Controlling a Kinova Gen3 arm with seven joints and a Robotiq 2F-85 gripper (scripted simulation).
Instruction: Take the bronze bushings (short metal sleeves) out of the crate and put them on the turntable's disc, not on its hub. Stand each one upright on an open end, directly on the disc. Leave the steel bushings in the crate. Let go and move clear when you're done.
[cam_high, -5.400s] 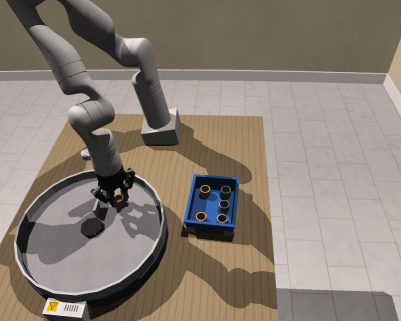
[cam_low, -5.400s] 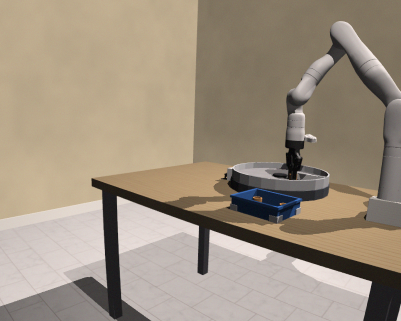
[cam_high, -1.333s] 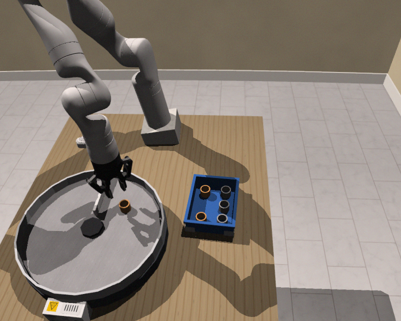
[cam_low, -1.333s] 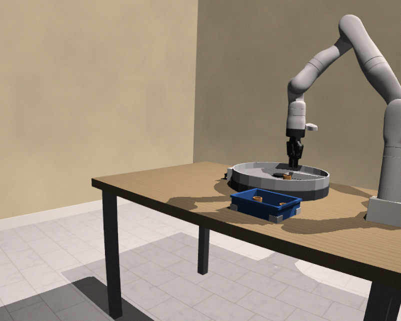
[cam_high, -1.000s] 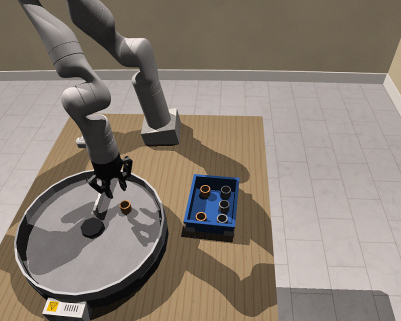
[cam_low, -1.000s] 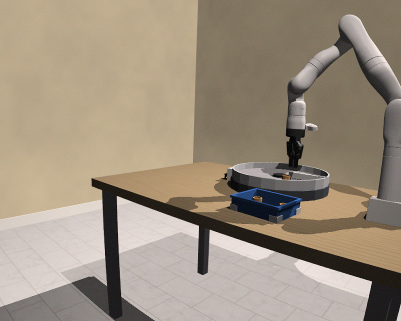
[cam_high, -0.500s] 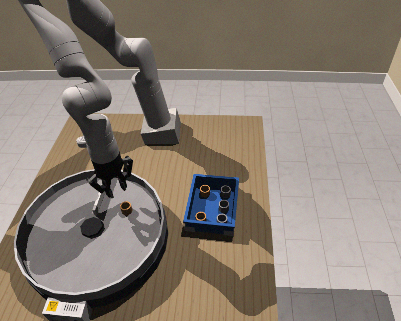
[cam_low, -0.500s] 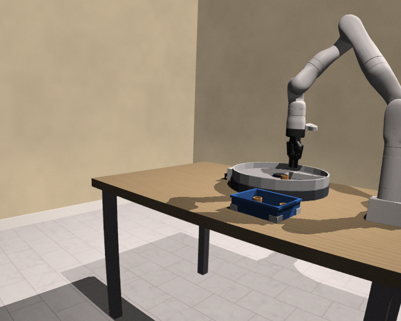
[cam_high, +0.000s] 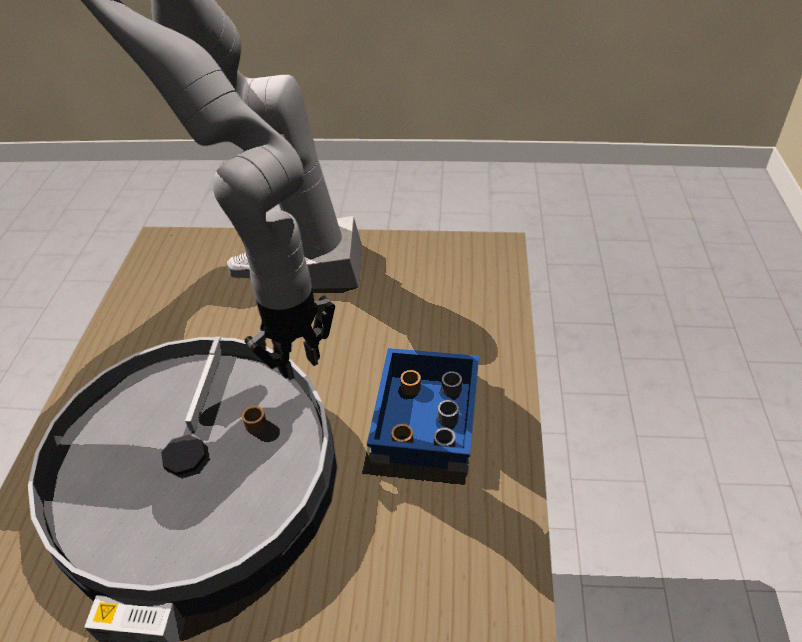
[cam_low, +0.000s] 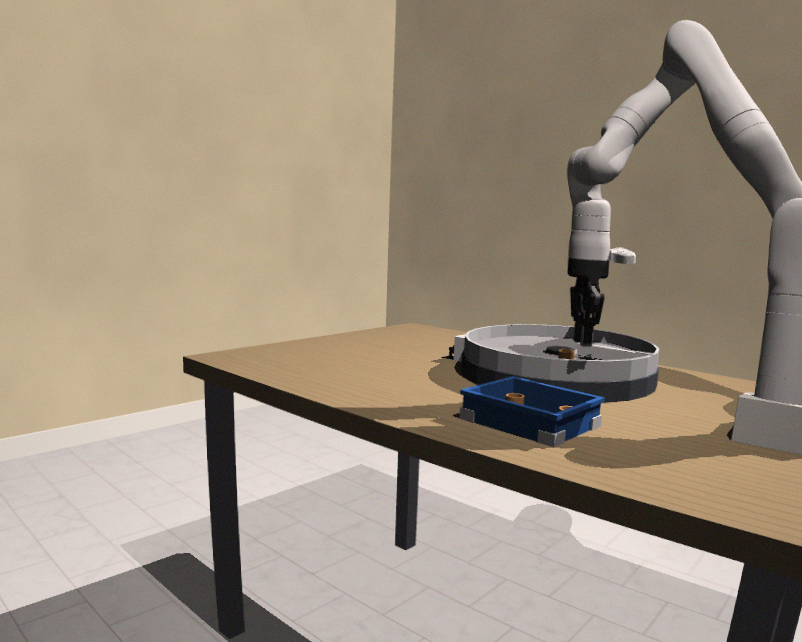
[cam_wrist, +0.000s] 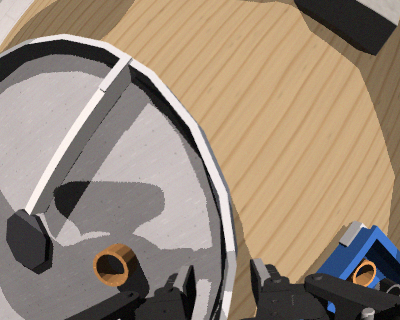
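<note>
Now: the blue crate 2 cm behind my hand, 18 cm to the left of it and 10 cm below it. Round my hand: grey turntable disc (14 cm ahead, 15 cm to the right, 7 cm below).
</note>
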